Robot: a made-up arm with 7 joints. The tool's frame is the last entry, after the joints. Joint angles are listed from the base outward.
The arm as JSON. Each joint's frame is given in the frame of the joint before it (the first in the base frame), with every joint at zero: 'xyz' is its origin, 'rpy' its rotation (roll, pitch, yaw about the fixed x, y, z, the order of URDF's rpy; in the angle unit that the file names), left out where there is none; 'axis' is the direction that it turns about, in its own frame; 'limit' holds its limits. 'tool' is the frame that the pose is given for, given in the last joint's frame.
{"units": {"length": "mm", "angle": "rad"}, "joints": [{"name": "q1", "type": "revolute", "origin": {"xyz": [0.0, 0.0, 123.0]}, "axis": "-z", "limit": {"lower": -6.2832, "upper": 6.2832}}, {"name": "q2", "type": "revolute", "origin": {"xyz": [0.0, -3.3, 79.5]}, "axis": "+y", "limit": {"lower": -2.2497, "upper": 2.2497}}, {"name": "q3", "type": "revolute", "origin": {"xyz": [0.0, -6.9, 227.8]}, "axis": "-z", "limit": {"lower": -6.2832, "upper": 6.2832}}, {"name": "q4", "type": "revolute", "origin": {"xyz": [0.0, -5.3, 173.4]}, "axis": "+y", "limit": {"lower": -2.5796, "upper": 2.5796}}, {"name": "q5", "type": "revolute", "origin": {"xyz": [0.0, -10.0, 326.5]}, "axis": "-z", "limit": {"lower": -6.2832, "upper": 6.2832}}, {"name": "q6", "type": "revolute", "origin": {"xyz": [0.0, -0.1, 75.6]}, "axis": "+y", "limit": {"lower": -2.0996, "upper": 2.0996}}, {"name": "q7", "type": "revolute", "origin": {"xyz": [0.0, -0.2, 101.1]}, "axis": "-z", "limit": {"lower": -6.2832, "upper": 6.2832}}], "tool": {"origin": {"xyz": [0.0, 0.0, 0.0], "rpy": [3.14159, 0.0, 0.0]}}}
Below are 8 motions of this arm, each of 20 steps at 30 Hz.
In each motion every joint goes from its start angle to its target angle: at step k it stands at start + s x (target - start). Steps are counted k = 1, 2, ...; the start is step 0. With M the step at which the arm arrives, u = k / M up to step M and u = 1 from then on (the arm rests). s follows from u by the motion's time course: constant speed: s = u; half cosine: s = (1 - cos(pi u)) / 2; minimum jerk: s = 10 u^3 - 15 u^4 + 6 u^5.
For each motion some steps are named. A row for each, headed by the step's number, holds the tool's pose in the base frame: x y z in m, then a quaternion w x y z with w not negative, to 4 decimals.
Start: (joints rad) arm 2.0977 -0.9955 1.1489 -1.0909 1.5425 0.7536 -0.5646
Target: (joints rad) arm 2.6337 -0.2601 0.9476 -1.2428 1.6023 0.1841 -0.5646
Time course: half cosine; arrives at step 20
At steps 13, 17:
13: 0.6274 0.0342 0.5926 0.5329 -0.4375 -0.5396 0.4833
17: 0.5737 -0.0725 0.6535 0.5640 -0.4934 -0.5509 0.3675

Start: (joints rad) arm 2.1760 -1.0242 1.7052 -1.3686 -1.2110 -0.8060 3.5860
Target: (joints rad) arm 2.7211 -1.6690 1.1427 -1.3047 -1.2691 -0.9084 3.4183
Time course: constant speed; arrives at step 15
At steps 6, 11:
6: 0.6672 0.0151 0.2169 0.0883 -0.2984 0.1731 0.9345
11: 0.6455 -0.0705 0.0276 0.1577 -0.1495 0.1757 0.9602

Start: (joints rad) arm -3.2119 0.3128 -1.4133 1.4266 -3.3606 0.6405 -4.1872
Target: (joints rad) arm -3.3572 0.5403 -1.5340 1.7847 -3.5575 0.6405 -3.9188
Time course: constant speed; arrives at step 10
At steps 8, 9, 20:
8: -0.1513 -0.5098 0.5126 0.5945 -0.7904 0.0516 -0.1384
9: -0.1380 -0.5106 0.4939 0.6132 -0.7778 0.0375 -0.1328
20: -0.1242 -0.5103 0.4756 0.6314 -0.7648 0.0234 -0.1260

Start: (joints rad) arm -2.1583 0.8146 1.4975 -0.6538 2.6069 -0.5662 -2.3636
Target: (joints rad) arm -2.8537 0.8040 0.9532 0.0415 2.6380 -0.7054 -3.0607
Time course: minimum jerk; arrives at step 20
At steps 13, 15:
13: -0.5830 0.2817 0.8066 0.6172 0.5118 0.5976 -0.0014
15: -0.6059 0.2672 0.7884 0.6497 0.4216 0.6311 -0.0427

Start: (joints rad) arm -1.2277 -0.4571 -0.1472 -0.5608 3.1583 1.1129 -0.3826
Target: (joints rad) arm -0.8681 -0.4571 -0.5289 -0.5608 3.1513 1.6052 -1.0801
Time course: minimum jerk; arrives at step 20
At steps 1, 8, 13, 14, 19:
1: -0.1364 -0.5885 0.7223 0.7793 -0.3845 0.2971 0.3956
8: -0.1620 -0.5692 0.7138 0.8522 -0.3744 0.1959 0.3086
13: -0.1939 -0.5346 0.7076 0.9251 -0.3328 0.0633 0.1714
14: -0.1986 -0.5283 0.7072 0.9336 -0.3234 0.0436 0.1484
19: -0.2086 -0.5134 0.7069 0.9492 -0.2996 0.0016 0.0962

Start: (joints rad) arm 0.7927 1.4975 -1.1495 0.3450 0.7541 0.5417 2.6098
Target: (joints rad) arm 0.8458 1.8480 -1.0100 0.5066 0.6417 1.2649 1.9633
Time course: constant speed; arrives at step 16
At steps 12, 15, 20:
12: 0.6203 -0.4101 -0.1335 0.6662 0.2274 0.0291 -0.7096
15: 0.5863 -0.3790 -0.1861 0.6271 0.2045 0.1511 -0.7363
20: 0.5742 -0.3682 -0.2021 0.6122 0.1938 0.1909 -0.7424

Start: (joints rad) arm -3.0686 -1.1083 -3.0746 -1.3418 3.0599 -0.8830 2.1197
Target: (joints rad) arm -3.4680 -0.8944 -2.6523 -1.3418 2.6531 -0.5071 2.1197
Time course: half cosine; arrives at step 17
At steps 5, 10, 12, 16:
5: 0.2936 0.0756 0.8663 0.0465 -0.8264 -0.4862 0.2803
10: 0.1919 0.2039 0.8770 0.1199 0.7755 0.5756 -0.2298
12: 0.1474 0.2424 0.8750 0.1766 0.7479 0.6054 -0.2072
16: 0.0935 0.2797 0.8691 0.2377 0.7111 0.6370 -0.1793

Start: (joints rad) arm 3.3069 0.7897 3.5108 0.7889 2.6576 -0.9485 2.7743
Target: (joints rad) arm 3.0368 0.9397 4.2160 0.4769 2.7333 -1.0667 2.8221
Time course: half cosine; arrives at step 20
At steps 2, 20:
2: -0.2466 -0.0721 0.9320 0.1750 -0.8730 -0.2428 0.3850
20: -0.5020 -0.2796 0.7752 0.3765 -0.8927 -0.1552 0.1929

